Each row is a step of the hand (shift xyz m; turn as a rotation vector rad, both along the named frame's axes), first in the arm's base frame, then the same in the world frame.
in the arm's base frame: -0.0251 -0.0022 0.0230 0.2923 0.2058 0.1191
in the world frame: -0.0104 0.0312 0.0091 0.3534 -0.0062 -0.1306
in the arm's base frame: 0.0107 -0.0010 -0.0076 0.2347 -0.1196 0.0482
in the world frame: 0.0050 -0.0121 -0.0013 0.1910 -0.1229 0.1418
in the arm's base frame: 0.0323 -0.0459 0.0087 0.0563 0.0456 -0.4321
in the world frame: 0.0201 -0.0236 0.0476 -0.1522 -0.3596 -0.1988
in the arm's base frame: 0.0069 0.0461 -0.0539 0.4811 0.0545 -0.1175
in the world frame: -0.0092 -0.0334 -0.0623 0.3594 -0.3385 -0.0671
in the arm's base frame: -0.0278 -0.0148 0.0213 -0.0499 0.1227 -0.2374
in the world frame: -0.0165 0.0278 0.0200 -0.1275 -0.1261 -0.2043
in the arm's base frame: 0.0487 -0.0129 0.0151 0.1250 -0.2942 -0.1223
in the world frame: 0.0450 -0.0181 0.0203 -0.0268 -0.2477 0.2347
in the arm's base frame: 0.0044 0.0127 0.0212 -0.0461 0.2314 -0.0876
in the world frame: 0.0171 0.0180 -0.0037 -0.0248 0.0210 -0.2496
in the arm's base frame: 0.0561 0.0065 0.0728 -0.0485 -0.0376 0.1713
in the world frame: 0.0841 0.0290 0.0240 0.0336 0.1512 0.0954
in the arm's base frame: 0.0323 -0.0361 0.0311 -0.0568 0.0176 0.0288
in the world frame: 0.0334 -0.0031 0.0468 -0.0293 0.0586 -0.0089
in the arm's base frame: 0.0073 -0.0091 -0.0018 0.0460 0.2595 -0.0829
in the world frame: 0.0030 -0.0080 0.0082 0.0616 -0.0173 -0.2688
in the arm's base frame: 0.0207 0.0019 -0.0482 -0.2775 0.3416 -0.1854
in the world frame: -0.0057 -0.0488 -0.0184 -0.2395 0.1003 -0.4008
